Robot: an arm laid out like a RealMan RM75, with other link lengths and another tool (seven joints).
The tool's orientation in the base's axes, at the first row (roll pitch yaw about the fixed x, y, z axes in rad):
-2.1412, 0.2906, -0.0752
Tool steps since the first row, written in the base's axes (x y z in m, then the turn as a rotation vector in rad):
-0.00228, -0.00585, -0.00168, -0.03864, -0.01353, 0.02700
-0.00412, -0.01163, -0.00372, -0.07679, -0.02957, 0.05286
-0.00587, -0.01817, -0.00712, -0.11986, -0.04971, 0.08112
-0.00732, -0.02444, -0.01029, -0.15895, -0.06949, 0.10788
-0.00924, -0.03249, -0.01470, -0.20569, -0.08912, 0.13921
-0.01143, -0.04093, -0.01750, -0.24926, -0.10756, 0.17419
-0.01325, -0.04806, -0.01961, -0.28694, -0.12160, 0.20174
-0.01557, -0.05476, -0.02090, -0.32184, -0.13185, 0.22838
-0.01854, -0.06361, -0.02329, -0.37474, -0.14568, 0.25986
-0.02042, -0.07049, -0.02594, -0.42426, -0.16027, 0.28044
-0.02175, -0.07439, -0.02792, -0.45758, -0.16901, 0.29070
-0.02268, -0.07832, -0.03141, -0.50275, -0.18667, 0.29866
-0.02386, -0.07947, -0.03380, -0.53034, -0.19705, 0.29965
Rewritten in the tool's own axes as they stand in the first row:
-0.00128, 0.00504, -0.00390, -0.04368, -0.00387, -0.02196
-0.00203, 0.01021, -0.00760, -0.08638, -0.00566, -0.04552
-0.00226, 0.01685, -0.01124, -0.13417, -0.00586, -0.07335
-0.00229, 0.02307, -0.01481, -0.17776, -0.00616, -0.10047
-0.00228, 0.03136, -0.01920, -0.22998, -0.00808, -0.12913
-0.00296, 0.03862, -0.02473, -0.28030, -0.01444, -0.15895
-0.00358, 0.04454, -0.02954, -0.32318, -0.01877, -0.18172
-0.00495, 0.04972, -0.03437, -0.36342, -0.02511, -0.20104
-0.00646, 0.05709, -0.04039, -0.42198, -0.02843, -0.22428
-0.00700, 0.06333, -0.04470, -0.47414, -0.02351, -0.24283
-0.00742, 0.06733, -0.04688, -0.50828, -0.01787, -0.25254
-0.00703, 0.07246, -0.04833, -0.55245, -0.00241, -0.26758
-0.00739, 0.07531, -0.04797, -0.57834, 0.00995, -0.27441

